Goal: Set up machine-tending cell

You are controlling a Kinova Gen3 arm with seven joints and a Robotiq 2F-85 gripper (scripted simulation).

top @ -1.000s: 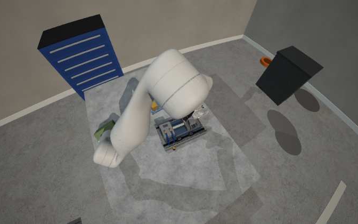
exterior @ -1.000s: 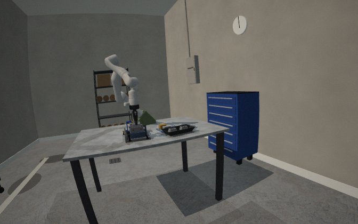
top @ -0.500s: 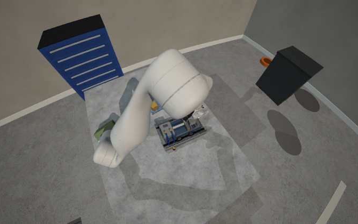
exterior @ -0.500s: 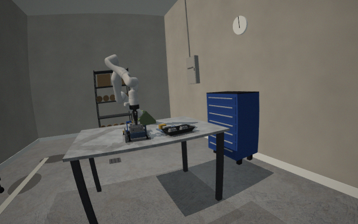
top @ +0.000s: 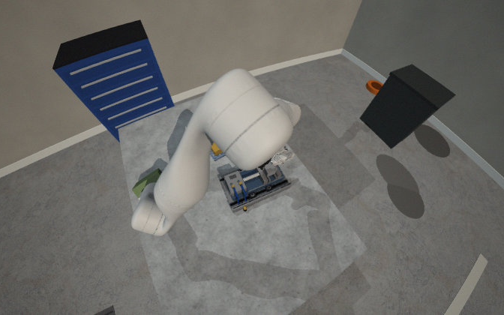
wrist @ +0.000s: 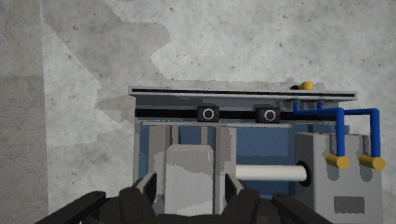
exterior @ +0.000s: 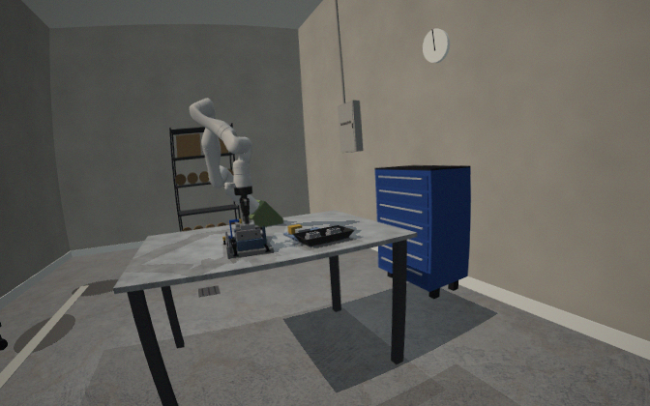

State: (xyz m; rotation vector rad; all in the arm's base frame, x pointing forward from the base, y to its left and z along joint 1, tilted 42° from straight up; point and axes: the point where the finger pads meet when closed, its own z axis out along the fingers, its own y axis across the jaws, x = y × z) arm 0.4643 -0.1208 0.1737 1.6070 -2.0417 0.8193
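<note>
My gripper is now 8 cm past the white rod, 6 cm above it and 2 cm to the right of it. Also, from my hand: brass blank 28 cm to the left, 11 cm below, 11 cm behind; then vise 9 cm below, 6 cm behind, 2 cm to the left.
</note>
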